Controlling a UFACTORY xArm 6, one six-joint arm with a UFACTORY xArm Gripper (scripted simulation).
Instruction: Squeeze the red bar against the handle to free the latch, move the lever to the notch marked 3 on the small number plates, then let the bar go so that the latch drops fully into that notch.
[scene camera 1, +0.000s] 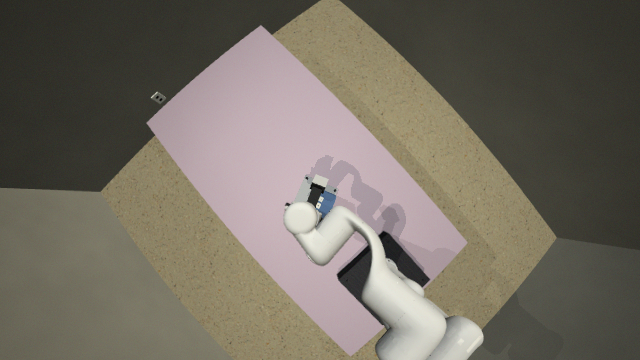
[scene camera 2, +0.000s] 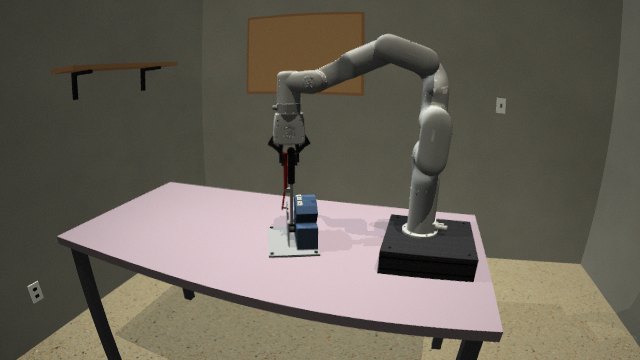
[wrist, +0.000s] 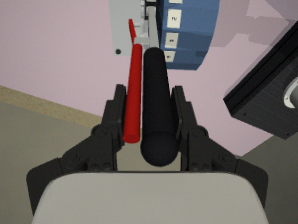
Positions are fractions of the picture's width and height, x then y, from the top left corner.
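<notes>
There's a red bar (wrist: 0.44, 0.55) that I can see, and I'm seeing my gripper (wrist: 0.50, 0.44) as well.
</notes>
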